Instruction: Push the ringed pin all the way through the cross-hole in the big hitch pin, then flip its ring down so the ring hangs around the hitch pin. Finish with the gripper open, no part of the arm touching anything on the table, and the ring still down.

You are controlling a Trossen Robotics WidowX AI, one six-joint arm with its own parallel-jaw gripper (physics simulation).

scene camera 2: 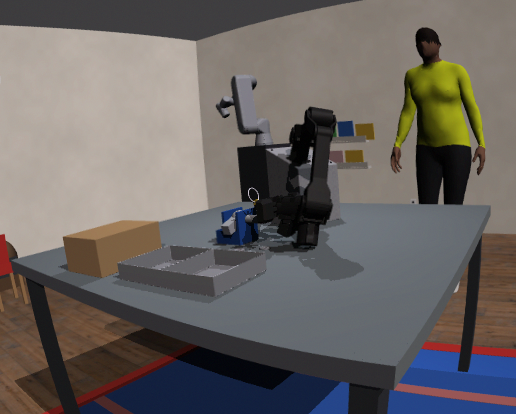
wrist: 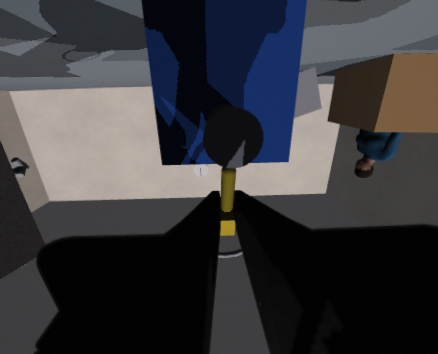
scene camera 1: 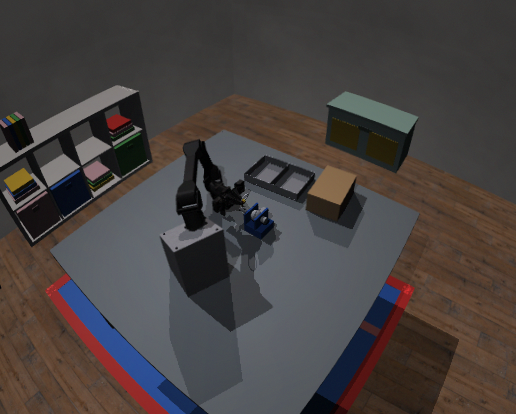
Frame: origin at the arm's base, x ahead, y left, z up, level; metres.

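Seen in the pictures: gripper, fingertip midpoint: (scene camera 2: 255, 206) (wrist: 226, 198) (scene camera 1: 243, 203); arm's base at its link origin: (scene camera 2: 298, 159) (scene camera 1: 195, 225).
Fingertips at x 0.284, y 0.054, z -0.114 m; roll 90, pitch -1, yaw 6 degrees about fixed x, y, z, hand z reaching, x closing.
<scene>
Offsets run from my fingertips to a thing's top centre. "spot": to the spot under its first point. Level surfaces: height alone.
The blue stand (scene camera 1: 259, 230) (scene camera 2: 247, 233) (wrist: 270, 75) holds the grey hitch pin (scene camera 1: 264, 220) (scene camera 2: 229, 226) lying level; its round end shows as a dark disc in the wrist view (wrist: 233, 131). My gripper (scene camera 1: 243, 201) (scene camera 2: 257, 205) (wrist: 226, 198) is shut on the yellow ringed pin @[spot: 0.001 m back, 0.013 m left, 0.011 m down] (wrist: 228, 190), beside that end of the hitch pin. The yellow pin points toward the stand, and its far tip meets the disc's lower edge in the wrist view. The cross-hole and how far the tip is in it are hidden. The ring @[0.000 m ahead, 0.006 m right, 0.055 m up] (scene camera 2: 253, 194) (wrist: 230, 255) stands up above the fingers.
A grey two-part tray @[0.333 m ahead, 0.089 m left, 0.065 m down] (scene camera 1: 279, 178) (scene camera 2: 170, 281) and a brown box @[0.388 m ahead, 0.196 m right, 0.007 m down] (scene camera 1: 331, 194) (scene camera 2: 112, 248) (wrist: 405, 95) stand on the table @[0.107 m down] (scene camera 1: 300, 300) (scene camera 2: 400, 280) near the stand. The arm's grey pedestal (scene camera 1: 197, 262) is on the other side.
</scene>
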